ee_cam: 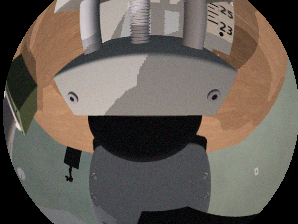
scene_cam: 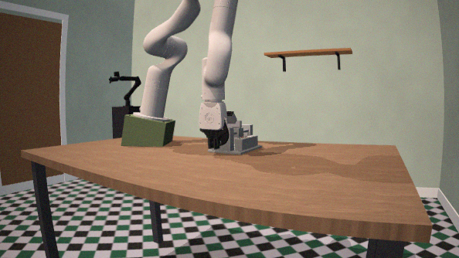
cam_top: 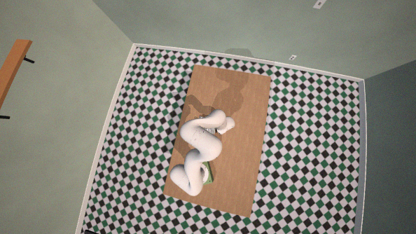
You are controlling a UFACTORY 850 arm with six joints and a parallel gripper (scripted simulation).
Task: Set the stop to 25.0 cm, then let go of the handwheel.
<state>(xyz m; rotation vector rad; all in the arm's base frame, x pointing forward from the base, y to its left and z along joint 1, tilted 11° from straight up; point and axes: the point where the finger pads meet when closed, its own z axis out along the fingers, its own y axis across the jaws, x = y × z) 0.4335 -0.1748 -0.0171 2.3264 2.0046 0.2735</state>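
My hand is 2 cm to the right of the handwheel and 1 cm below it.
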